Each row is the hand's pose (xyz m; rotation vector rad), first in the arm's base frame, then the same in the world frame.
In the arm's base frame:
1: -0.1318 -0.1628 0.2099 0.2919 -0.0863 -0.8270
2: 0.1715 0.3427 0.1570 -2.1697 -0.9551 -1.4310
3: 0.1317 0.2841 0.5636 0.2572 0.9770 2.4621
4: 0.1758 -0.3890 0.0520 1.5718 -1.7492 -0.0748
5: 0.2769 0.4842 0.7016 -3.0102 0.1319 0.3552
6: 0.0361 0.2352 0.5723 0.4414 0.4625 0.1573
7: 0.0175 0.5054 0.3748 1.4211 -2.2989 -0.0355
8: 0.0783 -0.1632 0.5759 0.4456 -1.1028 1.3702
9: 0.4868 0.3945 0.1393 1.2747 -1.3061 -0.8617
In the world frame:
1: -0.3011 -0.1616 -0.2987 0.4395 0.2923 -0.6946
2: -0.0959 0.3929 -0.2718 -1.9571 -0.7855 -1.0961
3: -0.0142 0.2307 0.0988 0.6166 0.7888 2.7746
4: -0.0209 -0.2746 -0.5805 1.8147 -1.4394 -0.4258
5: 0.1346 0.4169 0.2516 -2.7011 -0.1506 0.7157
6: -0.0961 0.1625 0.1146 0.6926 0.7388 0.3383
7: -0.2049 0.4627 0.0126 1.6395 -2.0079 -0.4668
8: -0.0006 -0.2074 -0.0060 0.9111 -1.0565 1.2742
9: 0.1922 0.5112 -0.3451 1.4118 -0.8805 -1.0640

